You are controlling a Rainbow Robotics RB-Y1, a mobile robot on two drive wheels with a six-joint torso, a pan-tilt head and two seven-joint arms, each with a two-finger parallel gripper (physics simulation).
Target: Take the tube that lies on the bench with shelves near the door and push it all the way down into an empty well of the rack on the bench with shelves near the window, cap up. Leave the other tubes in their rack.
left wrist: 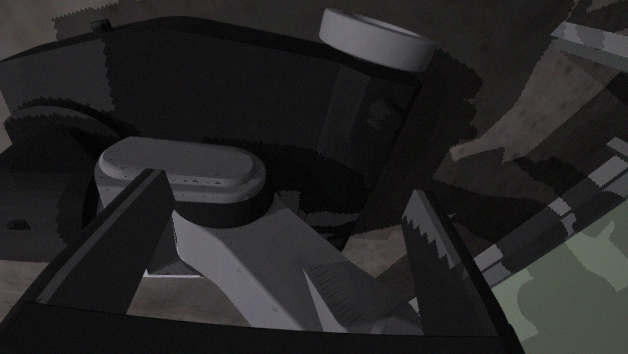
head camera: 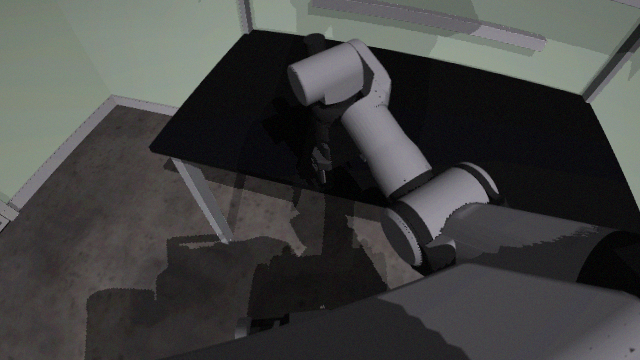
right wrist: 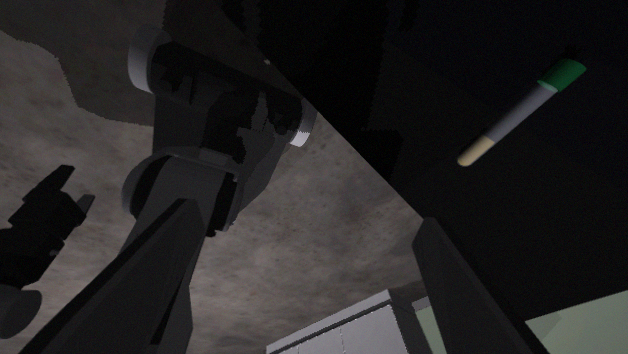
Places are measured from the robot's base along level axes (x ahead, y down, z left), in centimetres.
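Pixels of known places: left gripper, fingertip midpoint: point(left wrist: 289, 196) point(right wrist: 80, 181); right gripper, fingertip midpoint: point(head camera: 343, 169) point(right wrist: 310, 222); robot's base, link origin: point(right wrist: 240, 87).
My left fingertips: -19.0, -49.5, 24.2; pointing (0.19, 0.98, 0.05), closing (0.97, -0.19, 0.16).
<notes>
Ahead of a thing's pixels: the offset from my left fingertips to its top centre, as dx, dy, dz. "pt": to the spot under its first point. Level surfaces: height alone.
The tube @(+51.9, -28.7, -52.6) point(right wrist: 517, 117), with a green cap, a pale body and a tan rounded end, lies on the black bench @(dy -26.8) point(head camera: 500, 115) point(right wrist: 510, 225) at the upper right of the right wrist view. It does not show in the head view, where the right arm covers part of the bench. My right gripper point(head camera: 321, 170) point(right wrist: 310, 222) is open and empty, near the bench's front edge, with the tube off to the side beyond its right-hand finger in the picture. My left gripper point(left wrist: 289, 196) point(right wrist: 80, 181) is open and empty, away from the bench. The rack does not show.
My right arm point(head camera: 387, 145) reaches across the bench. A bench leg @(pt +67.5, +5.9, +13.7) point(head camera: 202, 200) stands on the floor @(dy +49.4) point(head camera: 65, 215) point(right wrist: 325, 225). A pale rail point(head camera: 425, 17) runs behind the bench. A light cabinet point(right wrist: 345, 330) shows at the bottom of the right wrist view.
</notes>
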